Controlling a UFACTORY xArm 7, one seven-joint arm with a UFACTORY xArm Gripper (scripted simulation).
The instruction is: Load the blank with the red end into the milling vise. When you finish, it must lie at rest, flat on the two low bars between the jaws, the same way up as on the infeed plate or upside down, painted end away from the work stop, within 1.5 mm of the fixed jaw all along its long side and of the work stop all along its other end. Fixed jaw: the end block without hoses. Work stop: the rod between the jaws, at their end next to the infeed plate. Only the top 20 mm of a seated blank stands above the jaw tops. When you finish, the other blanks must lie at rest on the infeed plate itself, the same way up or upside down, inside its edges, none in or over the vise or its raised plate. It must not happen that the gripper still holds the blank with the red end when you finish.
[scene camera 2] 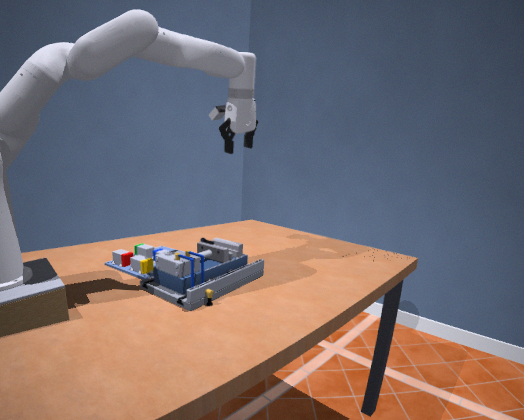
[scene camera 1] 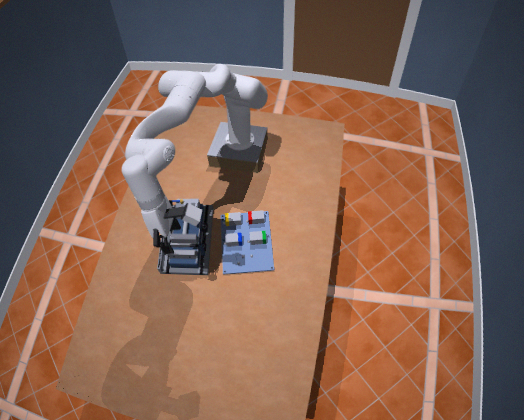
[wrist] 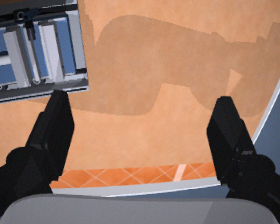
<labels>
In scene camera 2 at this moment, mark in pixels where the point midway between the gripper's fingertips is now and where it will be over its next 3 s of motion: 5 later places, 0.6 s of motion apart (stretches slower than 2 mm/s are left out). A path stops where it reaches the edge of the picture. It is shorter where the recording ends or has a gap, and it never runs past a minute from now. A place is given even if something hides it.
My gripper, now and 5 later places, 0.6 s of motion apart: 238,150; 226,151; 210,154; 194,156; 178,158; 160,162
</labels>
